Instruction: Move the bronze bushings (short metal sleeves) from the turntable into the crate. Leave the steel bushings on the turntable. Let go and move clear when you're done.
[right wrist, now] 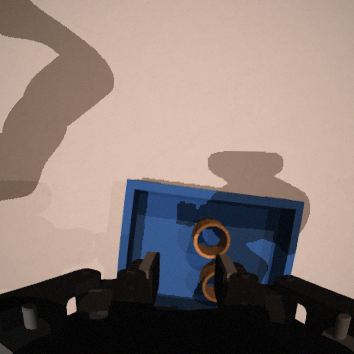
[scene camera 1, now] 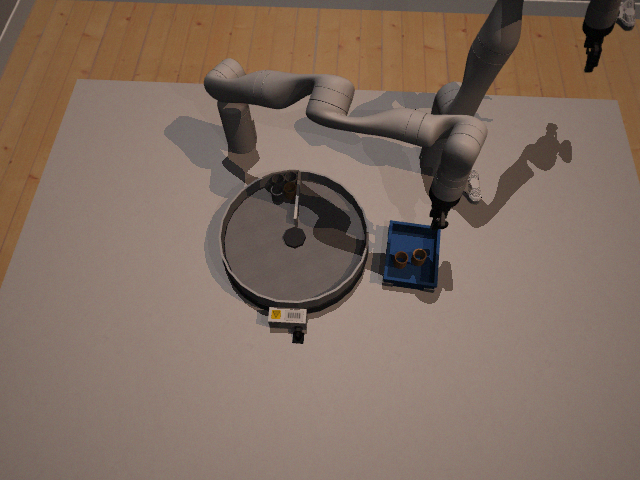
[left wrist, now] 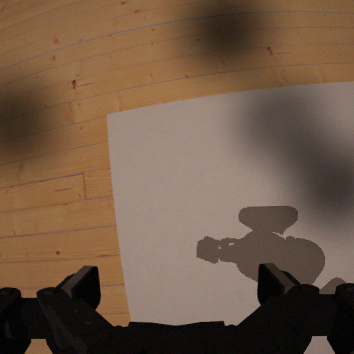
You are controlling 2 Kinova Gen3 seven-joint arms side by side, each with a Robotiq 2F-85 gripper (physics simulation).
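Seen in the pictures: left gripper, fingertip midpoint: [scene camera 1: 587, 59] [left wrist: 178, 283]; right gripper, fingertip midpoint: [right wrist: 186, 269] [scene camera 1: 433, 222]; left arm's base, link origin: [scene camera 1: 434, 164]; right arm's base, link origin: [scene camera 1: 241, 142].
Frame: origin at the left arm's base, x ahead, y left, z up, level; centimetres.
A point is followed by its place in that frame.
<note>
Two bronze bushings stand in the blue crate [scene camera 1: 408, 237] @(y -19.9, x 20.4, z 0.5 cm) [right wrist: 129, 215] @(y -14.8, x 21.5, z 5.0 cm): the right one [scene camera 1: 419, 262] @(y -21.7, x 29.7, z 3.1 cm) [right wrist: 197, 235] @(y -19.7, x 26.9, z 4.3 cm) and the left one [scene camera 1: 401, 265] @(y -26.7, x 28.5, z 2.9 cm) [right wrist: 205, 281] @(y -24.8, x 25.6, z 4.3 cm), which a finger partly hides in the right wrist view. Another bronze bushing [scene camera 1: 289, 195] @(y -48.4, x -2.9, z 7.8 cm) stands on the round grey turntable [scene camera 1: 258, 253] @(y -63.1, x 10.1, z 5.3 cm) against the divider, beside three steel bushings [scene camera 1: 277, 198] @(y -52.0, x -3.6, z 7.4 cm) in a tight cluster. My right gripper [scene camera 1: 439, 223] @(y -18.2, x 25.9, z 18.0 cm) [right wrist: 186, 269] @(y -18.2, x 25.9, z 18.0 cm) is open and empty, above the crate's upper right corner in the scene view. My left gripper [scene camera 1: 591, 60] @(y 44.1, x 0.0, z 27.7 cm) [left wrist: 178, 283] @(y 44.1, x 0.0, z 27.7 cm) is open and empty, far from the crate at the upper right.
The thin upright divider [scene camera 1: 296, 204] @(y -47.9, x 1.5, z 9.1 cm) runs from the turntable's back rim toward its dark hub [scene camera 1: 294, 237] @(y -51.9, x 9.7, z 6.1 cm). A white box [scene camera 1: 287, 316] @(y -62.3, x 30.8, z 5.8 cm) with a yellow label sits at the turntable's front edge. My right arm stretches across behind the turntable, in front of the left arm's base.
</note>
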